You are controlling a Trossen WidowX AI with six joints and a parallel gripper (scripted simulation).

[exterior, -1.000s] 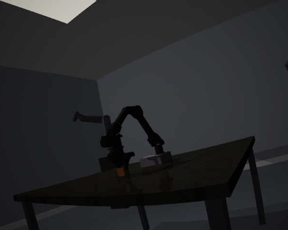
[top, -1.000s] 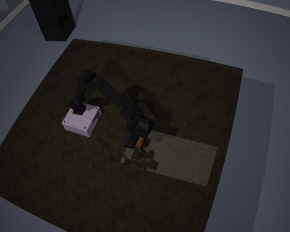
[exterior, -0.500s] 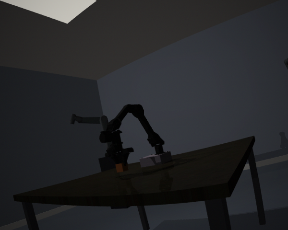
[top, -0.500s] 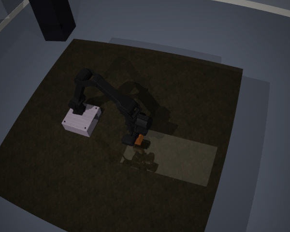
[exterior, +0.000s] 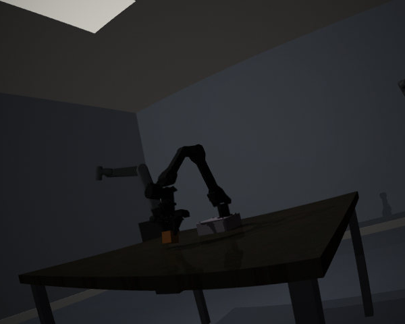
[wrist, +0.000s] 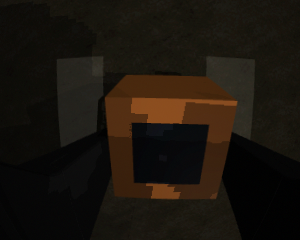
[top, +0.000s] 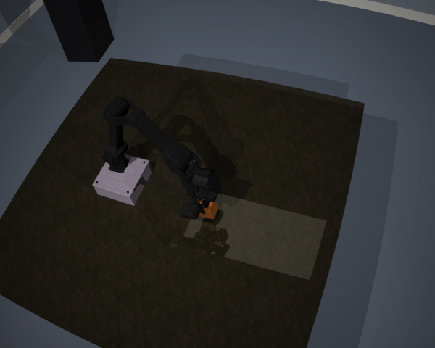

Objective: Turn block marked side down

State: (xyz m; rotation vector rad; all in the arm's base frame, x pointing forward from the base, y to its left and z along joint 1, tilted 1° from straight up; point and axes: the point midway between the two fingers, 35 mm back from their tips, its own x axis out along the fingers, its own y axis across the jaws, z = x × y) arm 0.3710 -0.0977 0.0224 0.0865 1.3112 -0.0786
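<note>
Now: gripper tip 10 mm below the orange block.
</note>
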